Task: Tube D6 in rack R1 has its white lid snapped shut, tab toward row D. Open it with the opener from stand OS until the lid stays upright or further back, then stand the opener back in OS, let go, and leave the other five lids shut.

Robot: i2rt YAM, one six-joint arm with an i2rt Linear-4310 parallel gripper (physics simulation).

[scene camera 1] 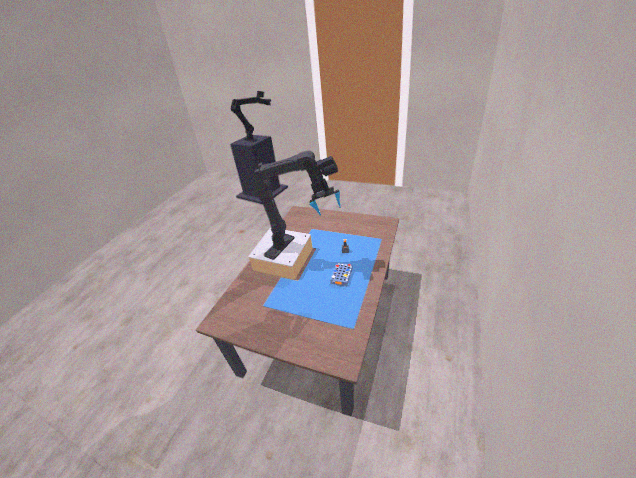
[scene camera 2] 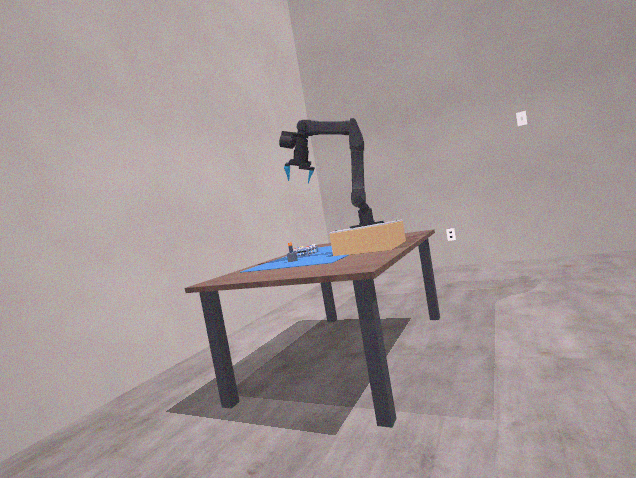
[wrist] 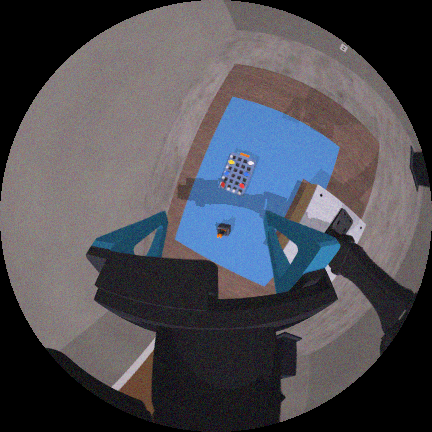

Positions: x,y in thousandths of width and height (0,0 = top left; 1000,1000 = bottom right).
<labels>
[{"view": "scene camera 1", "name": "blue mat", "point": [493,620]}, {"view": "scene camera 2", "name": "blue mat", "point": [509,537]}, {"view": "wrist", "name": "my gripper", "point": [499,499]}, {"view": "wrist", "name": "blue mat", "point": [663,348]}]
</labels>
